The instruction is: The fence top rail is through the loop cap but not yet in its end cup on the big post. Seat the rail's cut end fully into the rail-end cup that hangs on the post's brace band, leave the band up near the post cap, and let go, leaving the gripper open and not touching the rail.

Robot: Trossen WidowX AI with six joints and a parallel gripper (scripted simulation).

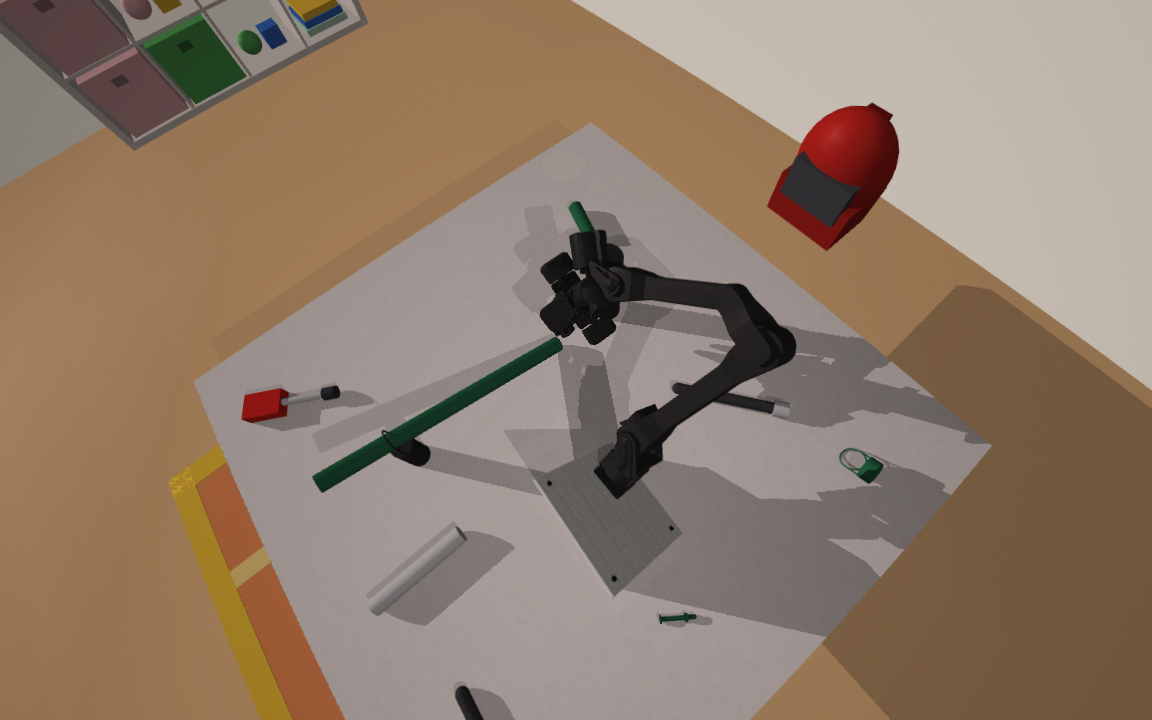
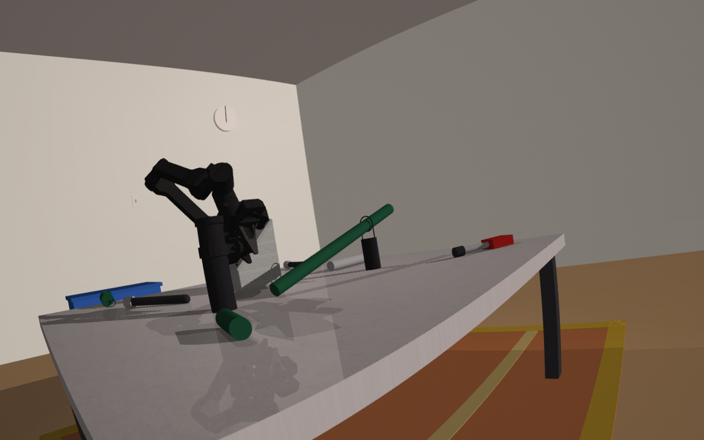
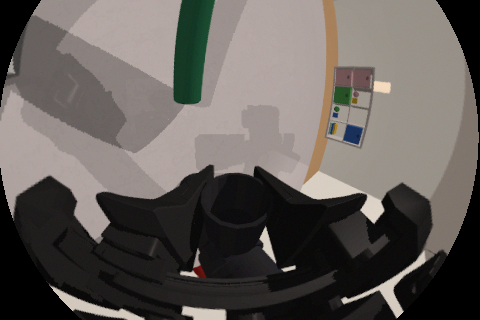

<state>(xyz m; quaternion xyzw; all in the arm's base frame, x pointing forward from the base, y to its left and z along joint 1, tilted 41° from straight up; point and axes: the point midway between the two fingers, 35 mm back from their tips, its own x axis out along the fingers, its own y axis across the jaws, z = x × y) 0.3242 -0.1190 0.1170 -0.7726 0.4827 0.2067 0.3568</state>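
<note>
My gripper tip is now 2 cm past the black rail-end cup, 2 cm to the left of it and 3 cm below it. From my gripper tip the other things lie so: short green cylinder (22 cm ahead, 21 cm to the right, 8 cm below); then short black post (3 cm behind, 45 cm to the left); then grey tube (22 cm behind, 57 cm to the left, 8 cm below).
</note>
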